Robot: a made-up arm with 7 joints.
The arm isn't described. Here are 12 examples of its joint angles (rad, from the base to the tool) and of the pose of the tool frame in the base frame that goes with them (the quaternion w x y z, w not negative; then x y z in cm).
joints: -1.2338 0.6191 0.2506 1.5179 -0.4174 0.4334 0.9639
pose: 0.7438 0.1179 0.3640 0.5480 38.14 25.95 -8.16
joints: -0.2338 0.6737 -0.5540 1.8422 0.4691 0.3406 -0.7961
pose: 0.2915 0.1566 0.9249 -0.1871 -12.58 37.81 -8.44
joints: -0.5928 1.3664 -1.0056 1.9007 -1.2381 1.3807 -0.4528
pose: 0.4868 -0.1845 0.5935 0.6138 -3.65 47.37 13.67
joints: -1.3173 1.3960 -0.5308 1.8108 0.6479 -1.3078 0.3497
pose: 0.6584 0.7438 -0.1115 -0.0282 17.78 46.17 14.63
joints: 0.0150 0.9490 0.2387 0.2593 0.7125 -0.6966 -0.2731
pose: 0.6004 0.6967 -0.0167 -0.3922 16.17 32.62 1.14
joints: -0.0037 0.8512 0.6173 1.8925 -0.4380 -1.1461 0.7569
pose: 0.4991 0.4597 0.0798 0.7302 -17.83 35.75 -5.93
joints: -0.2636 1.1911 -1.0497 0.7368 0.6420 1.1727 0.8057
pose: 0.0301 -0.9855 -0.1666 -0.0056 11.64 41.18 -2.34
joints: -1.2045 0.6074 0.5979 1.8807 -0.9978 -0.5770 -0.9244
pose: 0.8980 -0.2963 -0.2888 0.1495 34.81 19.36 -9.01
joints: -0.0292 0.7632 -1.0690 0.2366 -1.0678 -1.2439 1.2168
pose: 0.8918 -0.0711 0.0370 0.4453 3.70 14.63 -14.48
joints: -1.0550 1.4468 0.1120 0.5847 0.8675 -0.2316 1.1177
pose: 0.1692 0.7229 -0.4847 0.4625 25.61 36.50 34.92
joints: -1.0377 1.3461 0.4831 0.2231 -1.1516 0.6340 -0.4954
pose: 0.9093 0.0436 -0.3662 -0.1927 25.59 29.15 35.69
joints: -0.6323 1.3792 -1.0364 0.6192 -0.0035 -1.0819 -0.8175
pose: 0.4293 0.4442 0.1026 -0.7796 18.80 35.49 0.76
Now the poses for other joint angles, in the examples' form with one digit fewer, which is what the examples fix.
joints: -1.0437 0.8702 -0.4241 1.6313 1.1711 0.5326 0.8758
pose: 0.156 0.956 0.187 0.165 26.9 42.1 0.8
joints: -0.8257 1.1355 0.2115 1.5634 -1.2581 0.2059 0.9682
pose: 0.513 -0.138 0.236 0.813 16.7 45.5 -2.9
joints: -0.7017 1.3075 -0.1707 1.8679 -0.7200 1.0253 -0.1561
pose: 0.581 -0.156 0.580 0.550 -0.4 46.0 1.4
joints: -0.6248 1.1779 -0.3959 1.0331 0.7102 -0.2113 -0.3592
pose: 0.520 0.718 0.385 -0.256 20.5 43.6 2.2
